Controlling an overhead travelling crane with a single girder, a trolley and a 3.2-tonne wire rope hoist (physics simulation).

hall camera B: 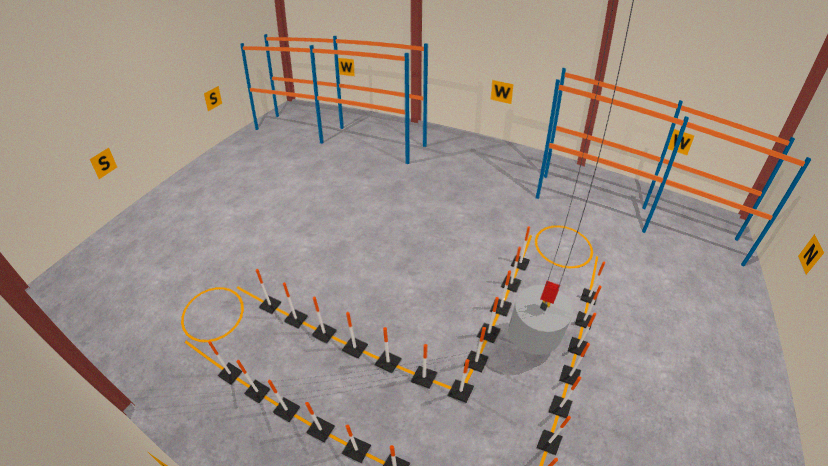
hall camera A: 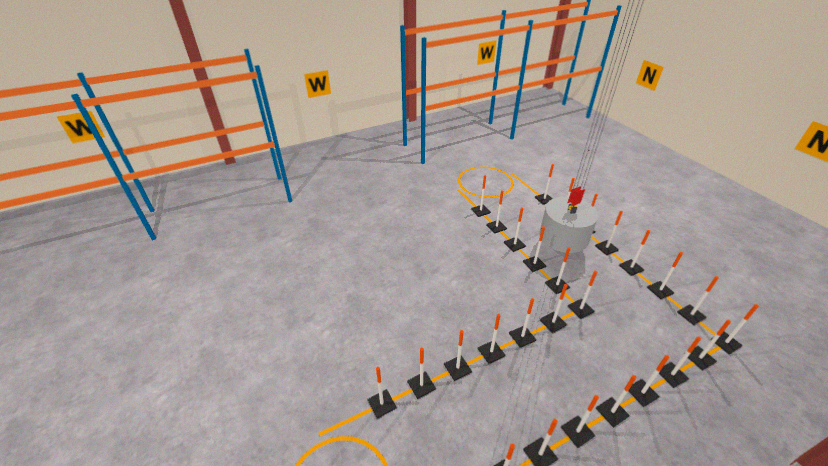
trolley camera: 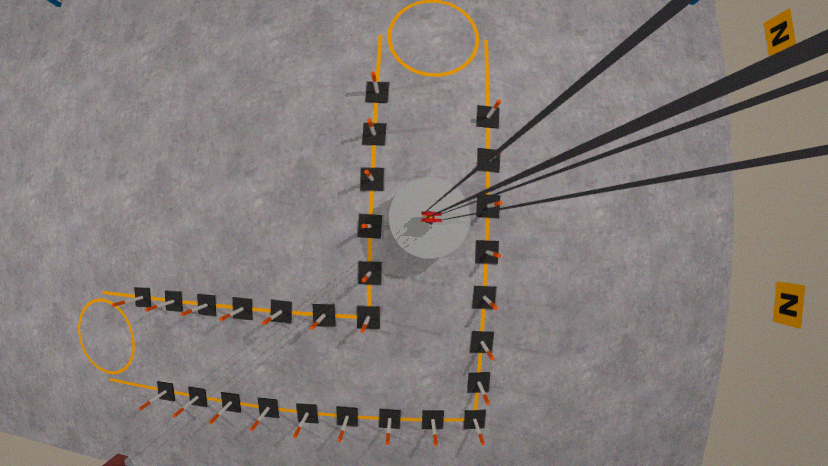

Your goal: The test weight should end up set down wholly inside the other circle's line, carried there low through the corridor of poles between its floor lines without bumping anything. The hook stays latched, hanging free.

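The test weight (hall camera A: 568,234) (hall camera B: 537,332) (trolley camera: 449,240), a pale grey cylinder, hangs upright and low above the floor, with its shadow beneath and beside it. It is between the two pole rows of the corridor's straight leg toward the far circle (hall camera A: 513,184) (hall camera B: 535,246) (trolley camera: 434,75), apart from the poles in the trolley camera view. My hook (hall camera A: 572,207) (hall camera B: 545,305) (trolley camera: 431,217), under the red block, is at the weight's top centre and carries it; the latch is too small to make out. The near circle (hall camera A: 343,438) (hall camera B: 181,315) (trolley camera: 134,341) is at the other leg's end.
Poles on black bases (hall camera A: 631,266) (hall camera B: 489,333) (trolley camera: 369,225) stand along both orange floor lines (hall camera A: 405,395) (trolley camera: 371,202) of the L-shaped corridor. Blue and orange racks (hall camera A: 423,104) (hall camera B: 407,109) stand by the W wall, beyond the far circle.
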